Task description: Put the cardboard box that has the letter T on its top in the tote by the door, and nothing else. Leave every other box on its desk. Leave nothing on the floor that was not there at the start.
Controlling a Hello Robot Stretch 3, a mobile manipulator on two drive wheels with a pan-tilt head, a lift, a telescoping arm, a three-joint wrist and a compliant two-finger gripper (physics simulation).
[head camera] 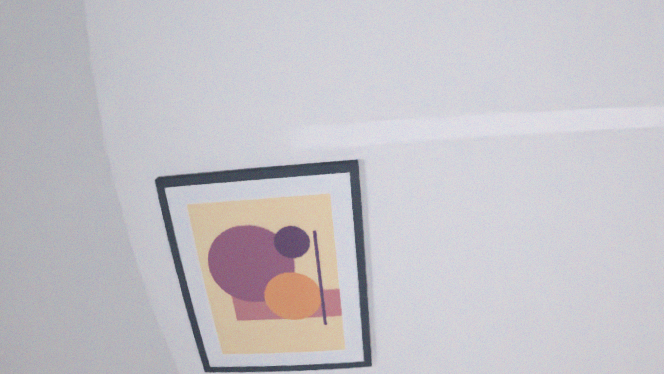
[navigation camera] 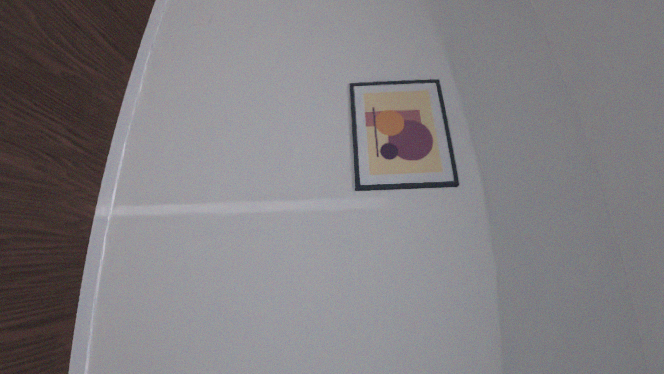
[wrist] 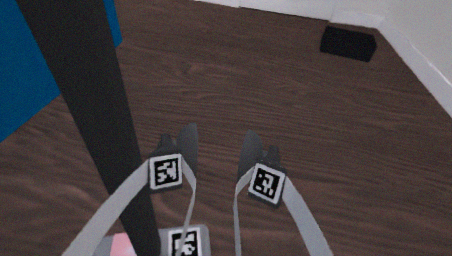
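Frame: origin at the robot's base, x up, y back, z right, level; millimetres.
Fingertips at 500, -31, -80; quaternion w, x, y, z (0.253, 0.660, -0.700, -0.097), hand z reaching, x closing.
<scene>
A point is followed by its place in that frame, as x, y, z.
No cardboard box, desk, tote or door shows in any view. My gripper point(wrist: 219, 144) @(500, -31, -80) shows in the wrist view, pointing down over dark wooden floor. Its two fingers stand apart with bare floor between them, so it is open and empty.
A framed abstract picture point(head camera: 271, 269) @(1518, -1108, -196) hangs on the white wall; it also shows in the navigation view point(navigation camera: 402, 134) @(1531, -1112, -209). In the wrist view a dark post point(wrist: 94, 105) crosses in front of a blue surface point(wrist: 20, 70) at left. A small black block point(wrist: 348, 43) lies by the white baseboard point(wrist: 418, 67).
</scene>
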